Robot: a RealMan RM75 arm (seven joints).
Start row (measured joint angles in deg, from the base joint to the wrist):
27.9, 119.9, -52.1, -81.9, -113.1, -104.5, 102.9
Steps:
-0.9, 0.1, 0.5, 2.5, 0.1, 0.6, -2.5
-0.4, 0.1, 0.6, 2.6, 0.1, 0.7, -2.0
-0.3, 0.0, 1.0, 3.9, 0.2, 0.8, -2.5
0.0, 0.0, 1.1, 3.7, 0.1, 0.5, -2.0
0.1, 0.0, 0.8, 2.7, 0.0, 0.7, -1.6
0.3, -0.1, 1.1, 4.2, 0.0, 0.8, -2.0
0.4, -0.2, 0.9, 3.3, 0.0, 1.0, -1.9
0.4, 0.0, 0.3, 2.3, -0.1, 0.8, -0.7
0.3, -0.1, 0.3, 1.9, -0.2, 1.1, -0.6
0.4, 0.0, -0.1, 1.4, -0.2, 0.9, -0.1
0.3, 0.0, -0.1, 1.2, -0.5, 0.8, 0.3
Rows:
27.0, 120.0, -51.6, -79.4, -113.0, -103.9, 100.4
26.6, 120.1, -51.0, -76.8, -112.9, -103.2, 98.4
26.3, 120.1, -50.0, -72.9, -112.7, -102.4, 95.9
26.3, 120.1, -48.9, -69.2, -112.6, -101.9, 93.9
26.4, 120.1, -48.1, -66.5, -112.6, -101.2, 92.3
26.7, 120.0, -47.0, -62.3, -112.6, -100.4, 90.3
27.1, 119.8, -46.1, -59.0, -112.6, -99.4, 88.4
27.5, 119.8, -45.8, -56.7, -112.7, -98.6, 87.7
27.8, 119.7, -45.5, -54.8, -112.9, -97.5, 87.1
28.2, 119.7, -45.6, -53.4, -113.1, -96.6, 87.0
28.5, 119.7, -45.7, -52.2, -113.6, -95.8, 87.3

